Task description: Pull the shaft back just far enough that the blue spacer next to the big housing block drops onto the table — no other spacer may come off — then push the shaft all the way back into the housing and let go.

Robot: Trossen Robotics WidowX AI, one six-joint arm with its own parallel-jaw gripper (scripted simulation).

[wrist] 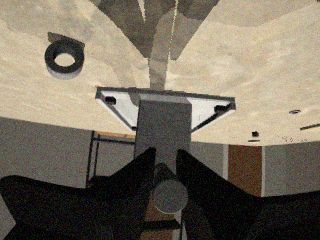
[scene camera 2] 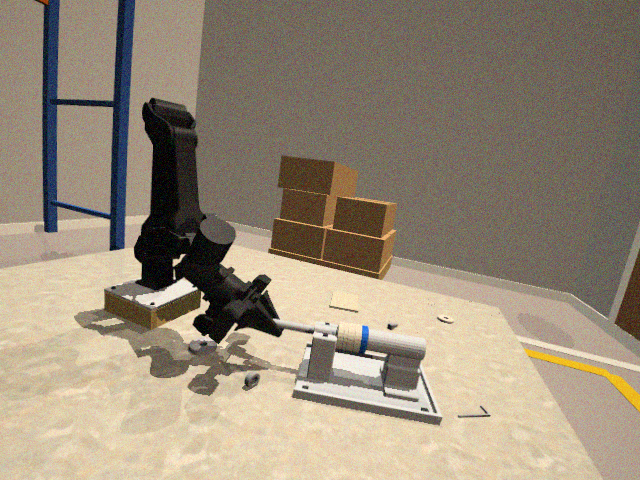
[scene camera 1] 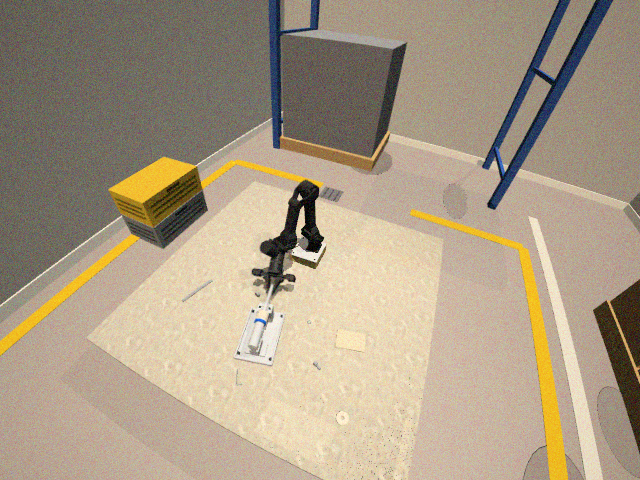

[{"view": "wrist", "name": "my gripper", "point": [166,154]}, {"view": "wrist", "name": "nut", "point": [59,47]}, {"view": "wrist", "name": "housing block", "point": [165,120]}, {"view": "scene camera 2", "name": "my gripper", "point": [282,332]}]
